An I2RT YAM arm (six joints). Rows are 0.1 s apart.
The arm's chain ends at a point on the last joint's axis. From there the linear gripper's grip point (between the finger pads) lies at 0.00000 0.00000 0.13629 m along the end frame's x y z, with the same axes.
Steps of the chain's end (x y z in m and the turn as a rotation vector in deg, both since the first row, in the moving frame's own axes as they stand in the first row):
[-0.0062, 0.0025, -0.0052, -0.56, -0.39, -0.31]
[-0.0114, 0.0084, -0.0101, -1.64, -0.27, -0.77]
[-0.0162, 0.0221, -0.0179, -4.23, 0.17, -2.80]
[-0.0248, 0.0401, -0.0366, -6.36, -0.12, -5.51]
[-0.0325, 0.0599, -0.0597, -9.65, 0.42, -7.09]
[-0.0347, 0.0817, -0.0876, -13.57, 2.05, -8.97]
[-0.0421, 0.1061, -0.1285, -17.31, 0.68, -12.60]
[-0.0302, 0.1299, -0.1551, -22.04, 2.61, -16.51]
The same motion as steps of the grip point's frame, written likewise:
[-0.0071, 0.0038, -0.0052, -0.56, -0.39, -0.31]
[-0.0120, 0.0123, -0.0102, -1.64, -0.27, -0.77]
[-0.0156, 0.0321, -0.0183, -4.23, 0.17, -2.80]
[-0.0244, 0.0552, -0.0374, -6.36, -0.12, -5.51]
[-0.0301, 0.0826, -0.0616, -9.65, 0.42, -7.09]
[-0.0274, 0.1132, -0.0915, -13.57, 2.05, -8.97]
[-0.0360, 0.1461, -0.1347, -17.31, 0.68, -12.60]
[-0.0168, 0.1794, -0.1651, -22.04, 2.61, -16.51]

